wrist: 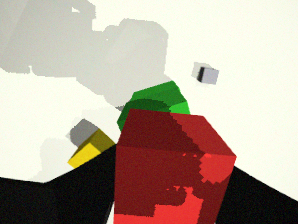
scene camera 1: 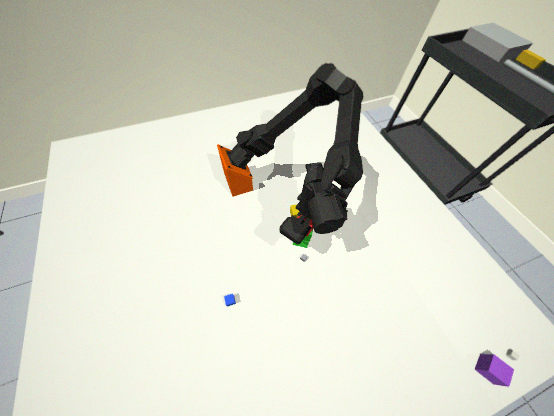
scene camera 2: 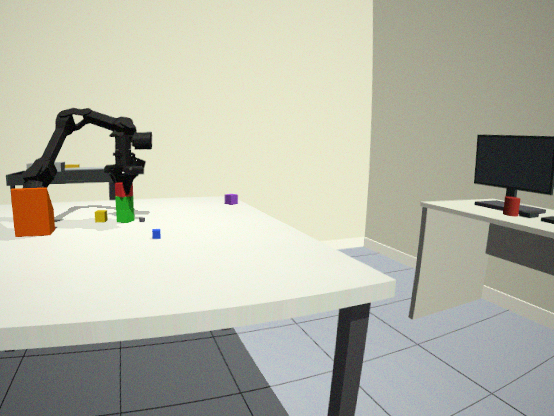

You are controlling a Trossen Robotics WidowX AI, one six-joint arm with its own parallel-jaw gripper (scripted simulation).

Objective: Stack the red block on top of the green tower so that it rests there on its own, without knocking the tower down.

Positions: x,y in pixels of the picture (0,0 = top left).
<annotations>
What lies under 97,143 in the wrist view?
A yellow block.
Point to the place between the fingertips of my gripper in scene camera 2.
123,193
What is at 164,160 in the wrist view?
A red block.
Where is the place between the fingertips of my gripper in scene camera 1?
304,225
</annotations>
